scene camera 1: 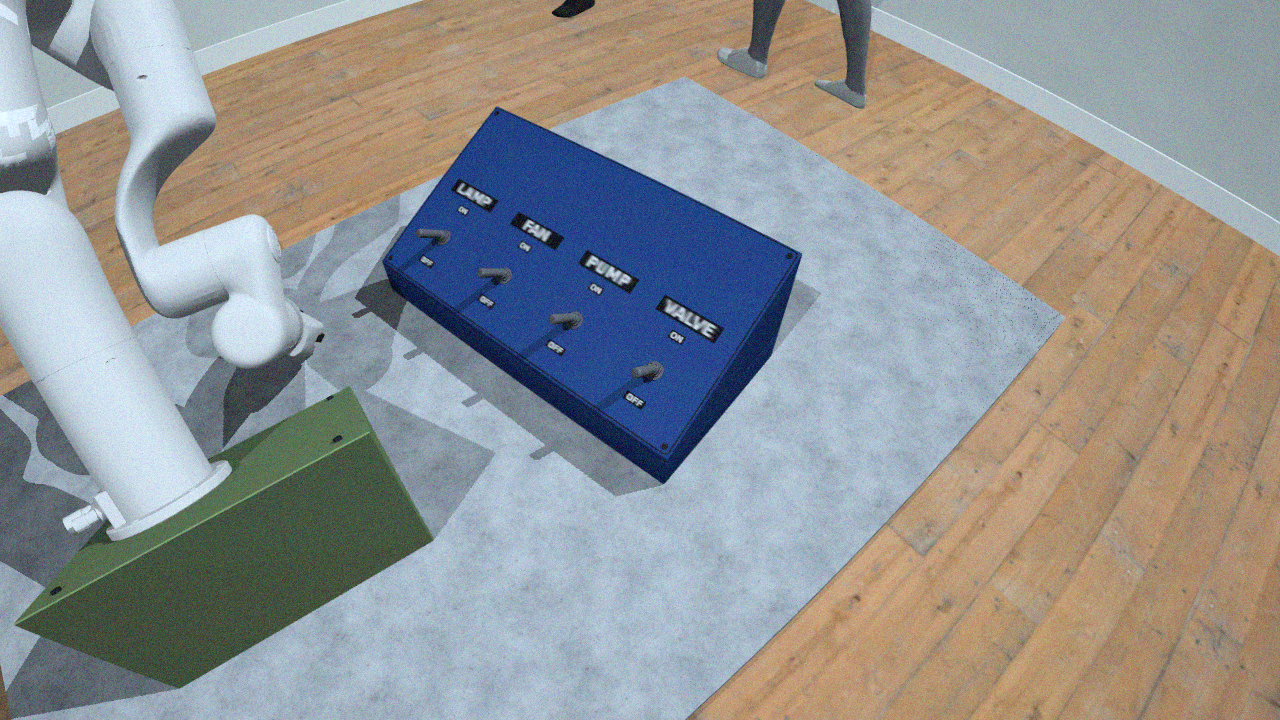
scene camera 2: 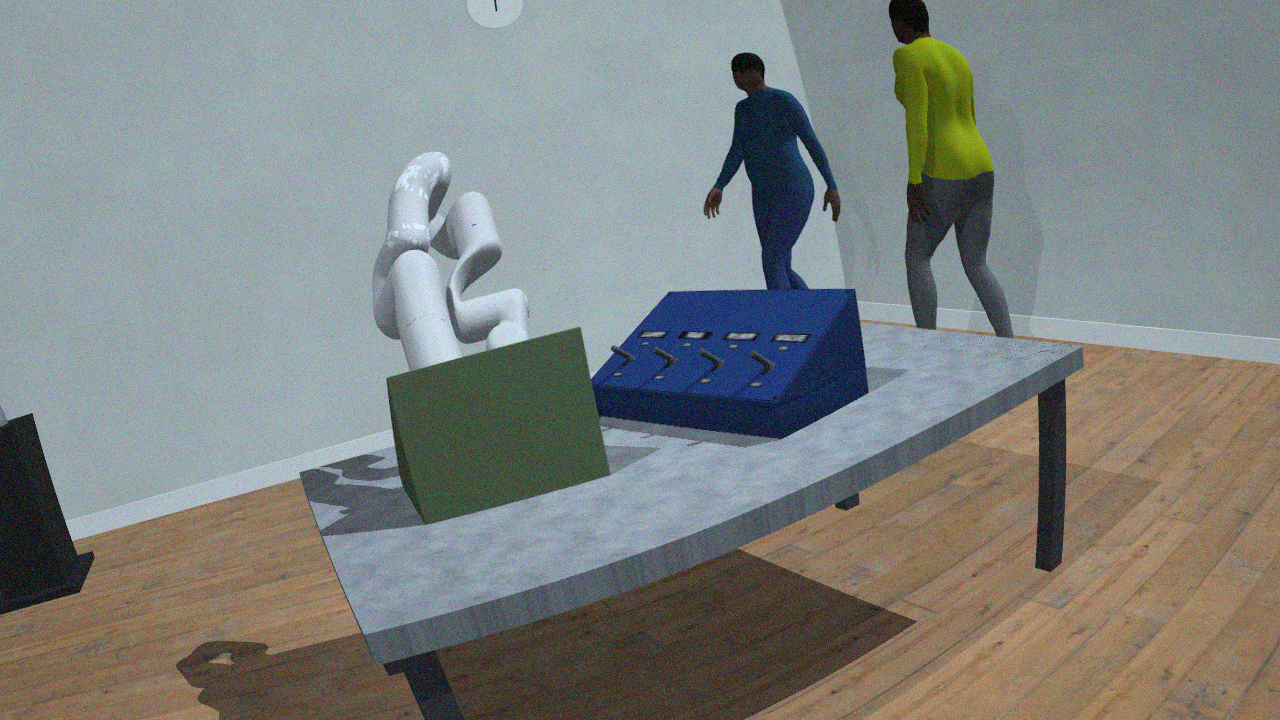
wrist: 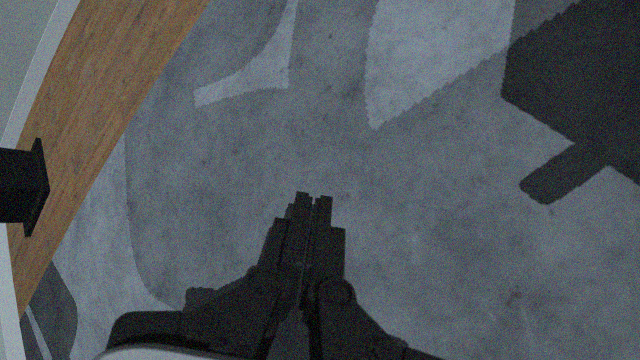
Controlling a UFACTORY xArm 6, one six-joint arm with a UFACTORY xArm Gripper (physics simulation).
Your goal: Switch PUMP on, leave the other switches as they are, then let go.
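Places are measured from the arm's base along level axes (x ahead, y left, z up), in metres.
Pixels of known places: gripper, fingertip midpoint: (wrist: 311, 217); arm's base, origin of the base link: (scene camera 1: 173, 502) (scene camera 2: 451, 409).
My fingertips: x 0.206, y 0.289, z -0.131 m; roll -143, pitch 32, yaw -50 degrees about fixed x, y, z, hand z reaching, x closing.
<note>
For each thing: its top centre in the pictures, then the offset to it from my fingertips. Level surfaces: height alone.
- LAMP lever, middle of its top: (scene camera 1: 428, 223) (scene camera 2: 619, 343) 0.200 m ahead, 0.102 m right, 0.124 m up
- FAN lever, middle of its top: (scene camera 1: 490, 262) (scene camera 2: 661, 344) 0.220 m ahead, 0.220 m right, 0.124 m up
- VALVE lever, middle of its top: (scene camera 1: 645, 360) (scene camera 2: 758, 348) 0.260 m ahead, 0.457 m right, 0.124 m up
- grey table, its level: 0.008 m down
The blue switch panel (scene camera 1: 662, 205) (scene camera 2: 760, 313) stands on the table. Its PUMP lever (scene camera 1: 565, 319) (scene camera 2: 711, 360), third from the left, leans toward OFF. The LAMP lever (scene camera 1: 434, 235) (scene camera 2: 622, 353), the FAN lever (scene camera 1: 494, 274) (scene camera 2: 664, 359) and the VALVE lever (scene camera 1: 647, 370) (scene camera 2: 762, 362) lean the same way, toward OFF. My gripper (wrist: 311, 217) is shut and empty, with its fingertips together above shaded tabletop. It is apart from the panel, off its LAMP side on the robot's side. The wrist hides most of it in scene camera 1, and the green block hides it in scene camera 2.
The arm stands on a green block (scene camera 1: 295, 528) (scene camera 2: 501, 420) on the grey table (scene camera 1: 787, 537) (scene camera 2: 680, 501). Shadows of the panel and its levers fall beside the panel. Two people (scene camera 2: 774, 161) (scene camera 2: 944, 116) stand behind the table. A dark stand (scene camera 2: 31, 510) is at the far left.
</note>
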